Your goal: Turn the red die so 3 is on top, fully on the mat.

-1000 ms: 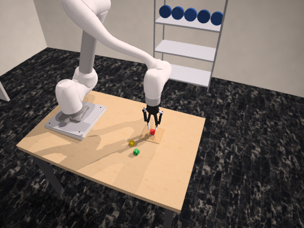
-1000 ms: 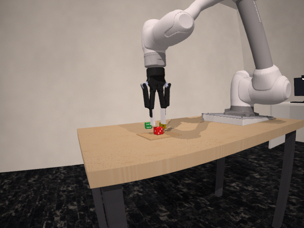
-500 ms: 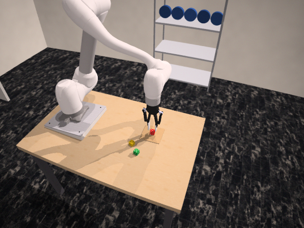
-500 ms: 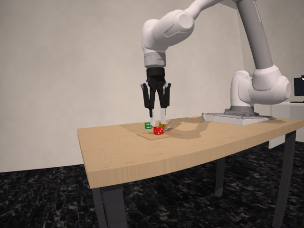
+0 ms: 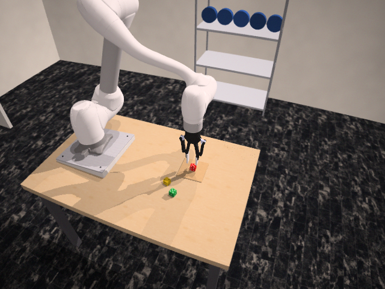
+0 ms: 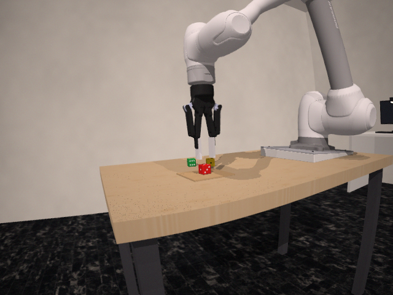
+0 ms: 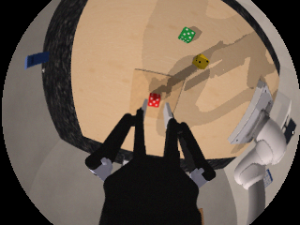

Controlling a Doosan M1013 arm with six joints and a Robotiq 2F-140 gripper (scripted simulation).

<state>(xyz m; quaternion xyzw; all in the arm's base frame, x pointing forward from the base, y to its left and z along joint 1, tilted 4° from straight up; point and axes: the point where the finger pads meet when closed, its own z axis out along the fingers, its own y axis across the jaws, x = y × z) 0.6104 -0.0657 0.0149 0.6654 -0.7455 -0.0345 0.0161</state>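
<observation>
My hand is 7 cm above the red die. Also, from my hand: mat 8 cm below, 1 cm ahead; green die 18 cm to the right, 7 cm below, 7 cm behind; yellow die 12 cm to the right, 11 cm behind, 7 cm below.
</observation>
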